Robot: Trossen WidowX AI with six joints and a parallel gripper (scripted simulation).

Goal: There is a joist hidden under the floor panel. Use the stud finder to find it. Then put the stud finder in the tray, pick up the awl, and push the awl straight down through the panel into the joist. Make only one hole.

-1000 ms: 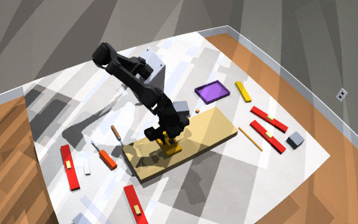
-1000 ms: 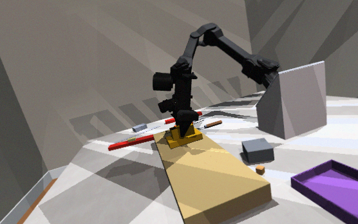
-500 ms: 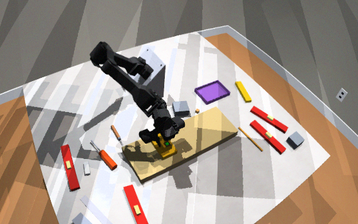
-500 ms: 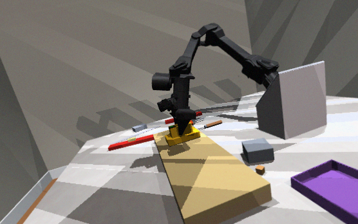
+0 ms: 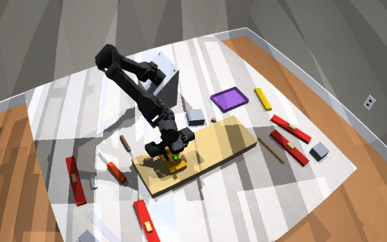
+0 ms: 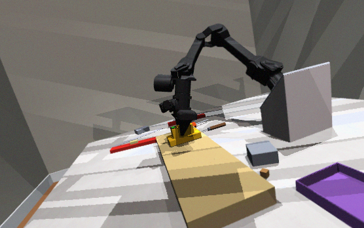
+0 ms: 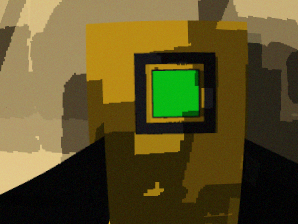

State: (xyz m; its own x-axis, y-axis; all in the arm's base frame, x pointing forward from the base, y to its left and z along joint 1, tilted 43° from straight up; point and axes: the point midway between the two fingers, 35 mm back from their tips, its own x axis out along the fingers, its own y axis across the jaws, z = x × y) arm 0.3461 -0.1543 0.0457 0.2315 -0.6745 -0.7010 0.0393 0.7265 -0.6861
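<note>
My gripper tip is 19 cm past the purple tray, 46 cm to the right of it and 5 cm above it. Round my gripper tip: yellow stud finder (1 cm ahead, 2 cm above); awl (17 cm behind, 11 cm to the right, 6 cm below); orange-handled screwdriver (15 cm behind, 22 cm to the right, 5 cm below).
</note>
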